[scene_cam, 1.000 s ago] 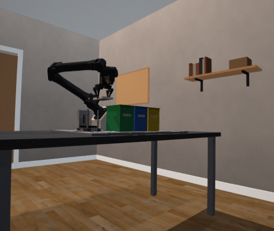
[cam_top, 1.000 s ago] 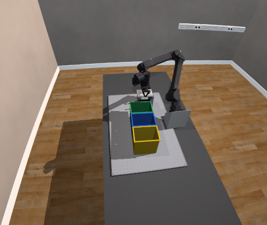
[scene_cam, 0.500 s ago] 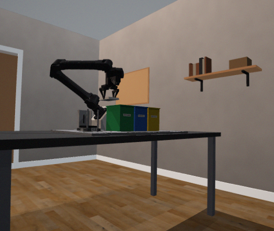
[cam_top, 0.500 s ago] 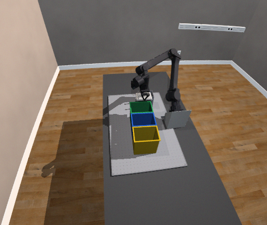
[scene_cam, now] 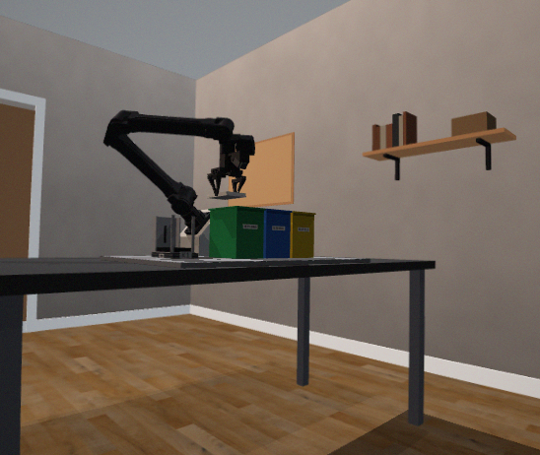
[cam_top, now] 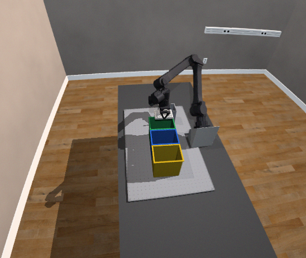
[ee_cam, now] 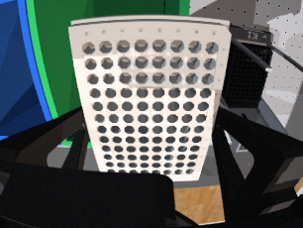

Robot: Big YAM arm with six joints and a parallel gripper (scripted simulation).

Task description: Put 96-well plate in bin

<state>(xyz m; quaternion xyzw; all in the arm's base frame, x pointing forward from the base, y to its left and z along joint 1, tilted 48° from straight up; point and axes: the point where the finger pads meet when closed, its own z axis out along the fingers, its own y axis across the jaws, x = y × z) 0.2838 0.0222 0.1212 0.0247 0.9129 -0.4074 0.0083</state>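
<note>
My hand is 140 mm above the green bin, 40 mm to the right of it and 10 mm short of it. The rest, counted from my hand: dark plate (200 mm below, 170 mm to the right, 70 mm behind); then blue bin (170 mm to the left, 140 mm below, 20 mm ahead); then white 96-well plate (right at my hand).
</note>
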